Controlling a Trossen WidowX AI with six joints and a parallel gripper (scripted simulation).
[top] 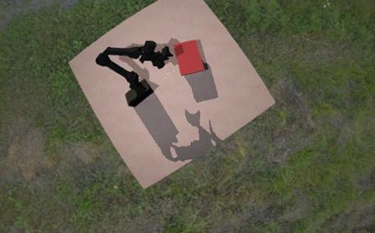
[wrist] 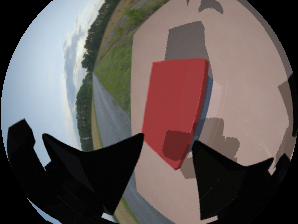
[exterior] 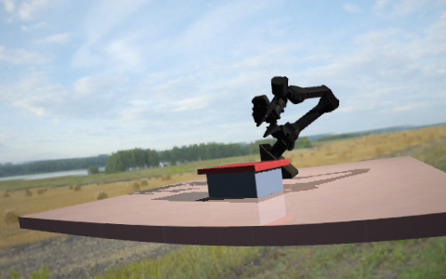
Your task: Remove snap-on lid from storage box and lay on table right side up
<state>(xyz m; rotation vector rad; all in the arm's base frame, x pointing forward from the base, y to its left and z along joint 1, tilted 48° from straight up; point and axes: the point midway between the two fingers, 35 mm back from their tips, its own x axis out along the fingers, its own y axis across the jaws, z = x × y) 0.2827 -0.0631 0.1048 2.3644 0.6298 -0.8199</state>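
My gripper tip is 12 cm short of the lid, 5 cm to the left of it and 11 cm above it. Round my gripper tip: storage box: 12 cm ahead, 5 cm to the right, 15 cm below.
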